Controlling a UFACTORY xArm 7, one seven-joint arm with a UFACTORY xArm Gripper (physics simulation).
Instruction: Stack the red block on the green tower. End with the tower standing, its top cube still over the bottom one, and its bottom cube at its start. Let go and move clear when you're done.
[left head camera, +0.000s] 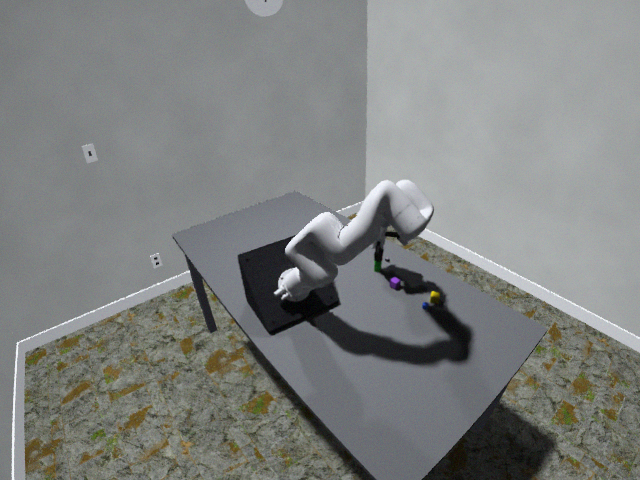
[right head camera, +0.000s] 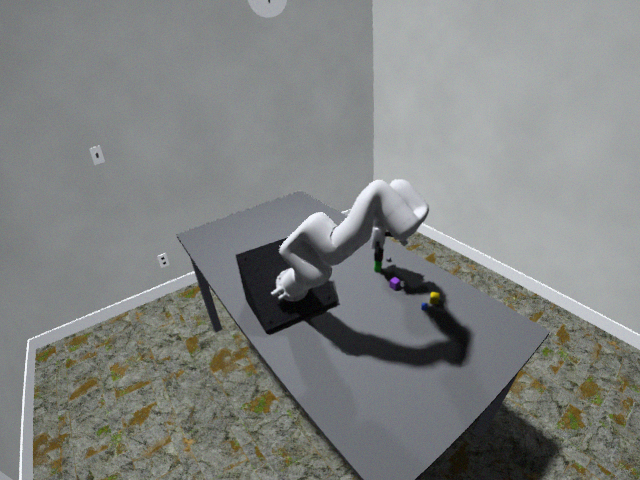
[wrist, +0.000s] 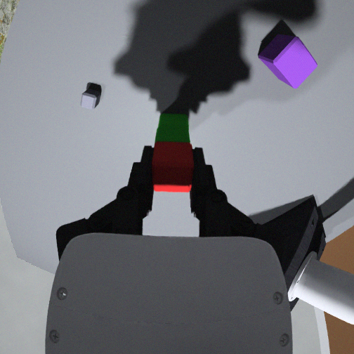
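Pixels of known places: gripper, fingertip midpoint: (left head camera: 378, 258) (right head camera: 378, 258); arm's base, link origin: (left head camera: 294, 285) (right head camera: 292, 285).
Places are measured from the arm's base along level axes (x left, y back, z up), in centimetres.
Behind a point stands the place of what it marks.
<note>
The red block (wrist: 172, 165) is between the two black fingers of my gripper (wrist: 172, 161) (left head camera: 378, 254) @(x -7.0, y -40.2, z -4.1 cm) (right head camera: 378, 253) @(x -7.0, y -40.2, z -4.1 cm), which is shut on it. The green tower (wrist: 173, 128) (left head camera: 377, 266) @(x -7.6, y -39.2, z -7.5 cm) (right head camera: 377, 266) @(x -7.7, y -38.8, z -7.2 cm) stands upright on the table. In the wrist view its green side shows directly beyond the red block, and the block covers the rest. The gripper is right above the tower in both head views, where the dark fingers mostly hide the red block. I cannot tell whether the red block touches the tower's top.
A purple block (left head camera: 395, 282) @(x -20.6, y -35.3, z -6.9 cm) (right head camera: 394, 283) @(x -20.5, y -35.1, z -7.1 cm) (wrist: 292, 62) stands near the tower. A yellow block (left head camera: 434, 297) @(x -37.4, y -39.0, z -7.2 cm) (right head camera: 434, 298) @(x -37.6, y -39.1, z -7.3 cm) and a small blue block (left head camera: 424, 305) @(x -36.4, y -33.6, z -8.5 cm) (right head camera: 423, 306) @(x -36.5, y -33.6, z -8.5 cm) stand farther off. A small grey block (wrist: 89, 100) lies on the tower's other side. The black base plate (left head camera: 263, 279) @(x 6.1, y 9.3, z 4.3 cm) is under the arm.
</note>
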